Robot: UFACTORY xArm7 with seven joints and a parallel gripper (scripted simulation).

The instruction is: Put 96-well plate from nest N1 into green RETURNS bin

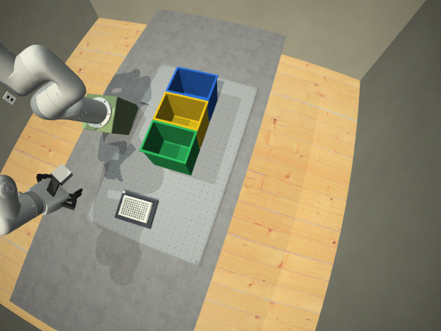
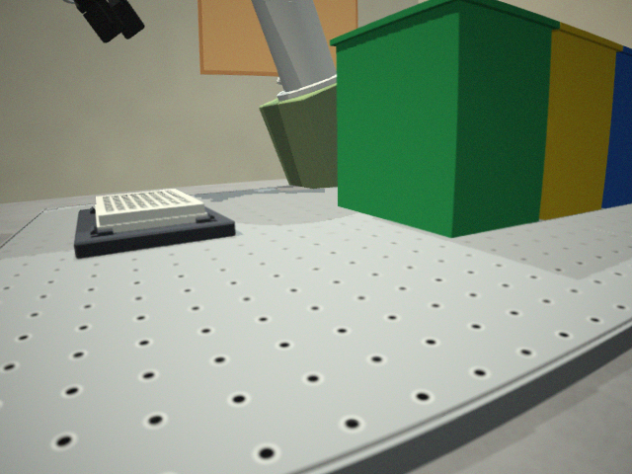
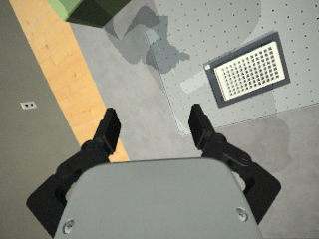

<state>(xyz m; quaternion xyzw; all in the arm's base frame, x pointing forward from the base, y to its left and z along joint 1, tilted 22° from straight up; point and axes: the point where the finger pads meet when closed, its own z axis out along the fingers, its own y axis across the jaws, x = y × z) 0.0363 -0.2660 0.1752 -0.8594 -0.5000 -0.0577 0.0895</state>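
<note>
Now: hand 210 mm above the white 96-well plate, 180 mm short of it and 20 mm to the left of it. Round my hand: yellow bin (370 mm to the left, 310 mm ahead, 140 mm below); then dark plate nest (220 mm below, 180 mm ahead, 20 mm to the right); then green bin (300 mm ahead, 230 mm to the left, 140 mm below).
</note>
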